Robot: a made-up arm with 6 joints.
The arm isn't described. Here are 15 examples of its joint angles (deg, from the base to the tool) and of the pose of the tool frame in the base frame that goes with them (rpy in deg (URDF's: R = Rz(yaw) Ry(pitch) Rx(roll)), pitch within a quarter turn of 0, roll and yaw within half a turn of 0; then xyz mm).
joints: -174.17 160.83 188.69 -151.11 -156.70 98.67
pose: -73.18 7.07 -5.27 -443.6 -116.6 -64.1
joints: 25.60 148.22 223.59 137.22 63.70 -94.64
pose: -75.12 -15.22 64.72 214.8 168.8 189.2
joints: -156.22 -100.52 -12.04 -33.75 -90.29 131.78
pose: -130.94 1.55 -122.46 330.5 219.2 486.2
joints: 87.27 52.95 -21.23 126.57 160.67 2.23
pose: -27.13 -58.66 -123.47 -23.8 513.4 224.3
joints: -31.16 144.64 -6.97 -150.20 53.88 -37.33
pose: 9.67 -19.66 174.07 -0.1 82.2 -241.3
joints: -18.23 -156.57 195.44 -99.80 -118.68 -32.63
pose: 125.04 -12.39 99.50 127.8 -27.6 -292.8
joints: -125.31 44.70 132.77 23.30 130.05 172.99
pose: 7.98 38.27 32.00 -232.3 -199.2 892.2
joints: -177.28 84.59 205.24 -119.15 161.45 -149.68
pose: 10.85 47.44 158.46 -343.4 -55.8 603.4
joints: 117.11 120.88 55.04 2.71 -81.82 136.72
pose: 44.59 32.31 -59.72 -166.8 503.3 -280.0
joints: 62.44 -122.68 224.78 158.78 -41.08 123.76
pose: 79.33 -25.74 47.13 -93.7 -16.3 -39.8
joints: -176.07 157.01 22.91 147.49 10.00 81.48
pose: -53.45 37.25 -2.80 22.3 -66.9 -433.1
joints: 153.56 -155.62 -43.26 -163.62 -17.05 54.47
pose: -64.29 -51.00 -33.99 223.9 -198.1 142.6
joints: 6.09 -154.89 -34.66 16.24 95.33 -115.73
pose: -74.07 34.16 166.42 -364.1 -117.1 105.3
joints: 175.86 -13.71 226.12 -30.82 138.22 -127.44
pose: 111.44 -20.92 154.42 310.1 47.3 425.9
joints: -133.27 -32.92 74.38 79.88 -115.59 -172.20
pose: -169.47 21.42 154.22 276.2 314.2 911.1
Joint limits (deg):
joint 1: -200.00..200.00
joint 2: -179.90..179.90
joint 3: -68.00..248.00
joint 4: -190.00..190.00
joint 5: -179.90..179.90
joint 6: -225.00..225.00
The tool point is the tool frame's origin. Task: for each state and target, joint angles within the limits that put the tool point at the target. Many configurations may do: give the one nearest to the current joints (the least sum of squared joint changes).
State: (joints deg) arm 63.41 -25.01 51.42 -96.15 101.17 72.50
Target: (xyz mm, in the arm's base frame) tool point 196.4 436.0 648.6
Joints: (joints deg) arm 64.77 18.74 28.34 -95.80 101.17 72.50
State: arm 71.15 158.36 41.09 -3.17 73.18 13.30
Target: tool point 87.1 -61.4 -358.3
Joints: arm 95.80 155.18 13.62 -6.67 73.18 13.30
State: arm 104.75 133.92 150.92 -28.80 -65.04 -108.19
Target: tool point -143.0 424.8 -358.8
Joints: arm 117.13 157.14 130.16 -34.86 -65.04 -108.19
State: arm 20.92 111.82 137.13 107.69 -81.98 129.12
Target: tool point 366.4 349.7 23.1
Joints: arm 40.75 150.80 168.50 108.54 -81.98 129.12
